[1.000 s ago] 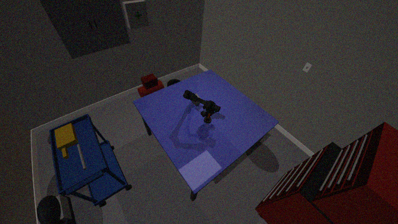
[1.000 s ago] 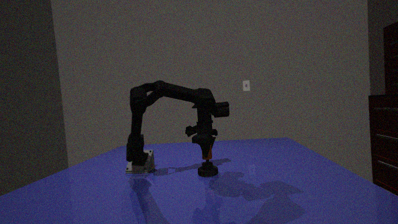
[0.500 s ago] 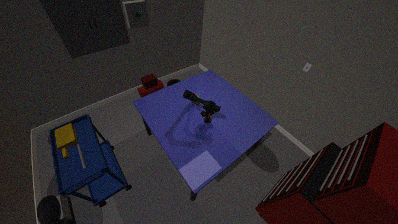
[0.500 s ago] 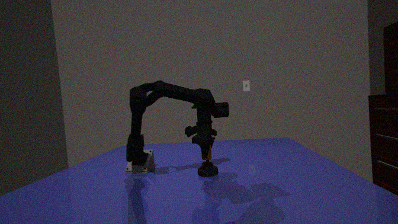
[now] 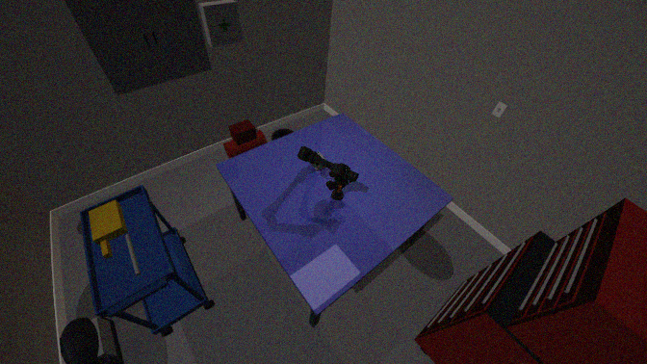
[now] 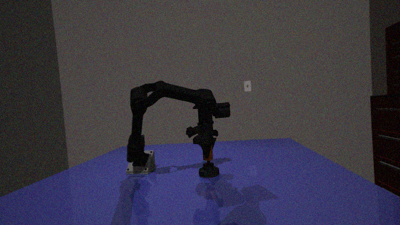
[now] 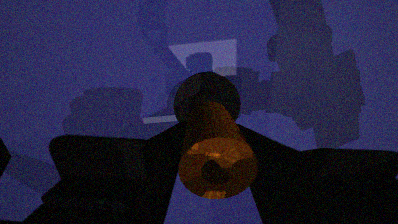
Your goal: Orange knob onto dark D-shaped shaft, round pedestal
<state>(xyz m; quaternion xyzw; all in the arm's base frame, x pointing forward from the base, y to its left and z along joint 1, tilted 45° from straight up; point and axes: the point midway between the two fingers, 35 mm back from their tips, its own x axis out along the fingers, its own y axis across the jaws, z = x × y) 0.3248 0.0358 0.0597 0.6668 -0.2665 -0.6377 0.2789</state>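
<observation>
Now: the orange knob 2 cm above my gripper tip. Also, from my gripper tip: dark round pedestal 4 cm below.
</observation>
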